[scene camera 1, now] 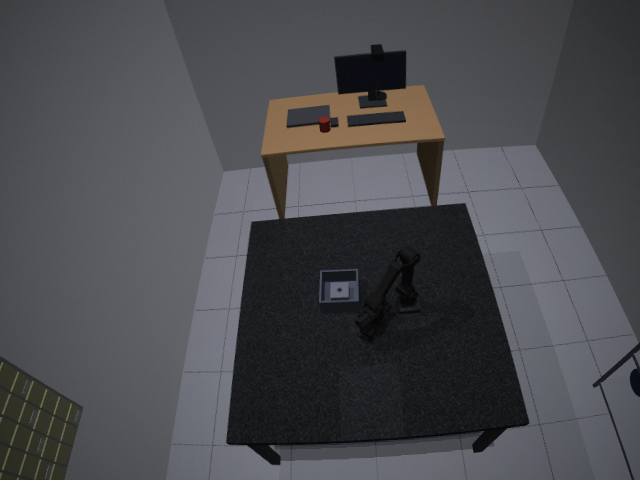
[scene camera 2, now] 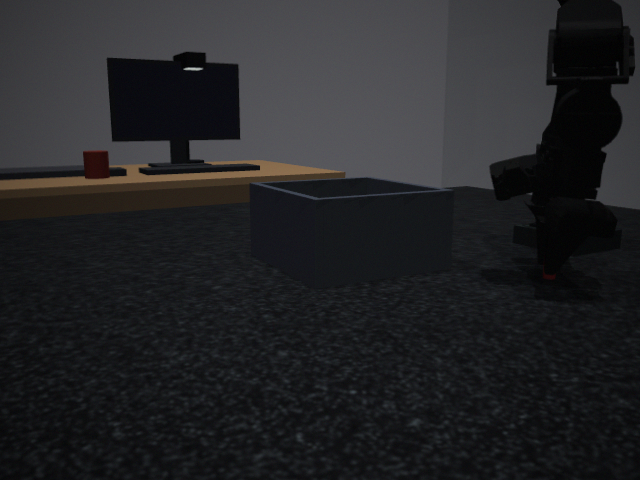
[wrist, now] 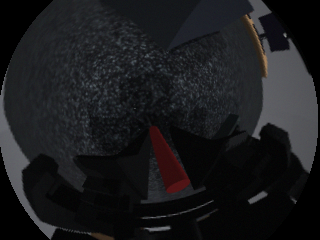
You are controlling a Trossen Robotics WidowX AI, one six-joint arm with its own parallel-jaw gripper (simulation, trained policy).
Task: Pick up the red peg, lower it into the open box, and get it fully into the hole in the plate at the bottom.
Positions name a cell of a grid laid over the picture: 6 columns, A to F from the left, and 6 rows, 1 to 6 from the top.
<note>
In view: my gripper (scene camera 2: F4), a grey box (scene camera 2: D3) and a red peg (wrist: D5).
My gripper shows as well in the wrist view (wrist: C4). Scene camera 1 misses the red peg, which is hidden by my gripper.
</note>
